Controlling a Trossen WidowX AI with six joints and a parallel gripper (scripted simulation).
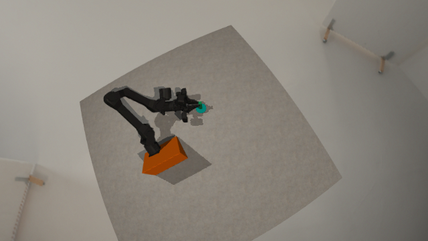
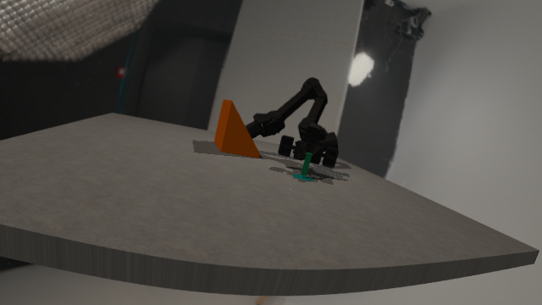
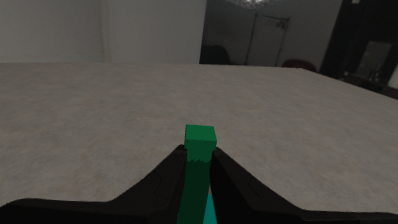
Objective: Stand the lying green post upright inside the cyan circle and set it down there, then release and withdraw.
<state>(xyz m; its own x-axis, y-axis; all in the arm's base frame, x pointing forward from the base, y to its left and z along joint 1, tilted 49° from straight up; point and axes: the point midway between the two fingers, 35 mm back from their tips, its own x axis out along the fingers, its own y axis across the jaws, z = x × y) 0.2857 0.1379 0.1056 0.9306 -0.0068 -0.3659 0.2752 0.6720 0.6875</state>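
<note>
The cyan circle lies 60 mm below my gripper tip. Round my gripper tip: green post (20 mm below).
</note>
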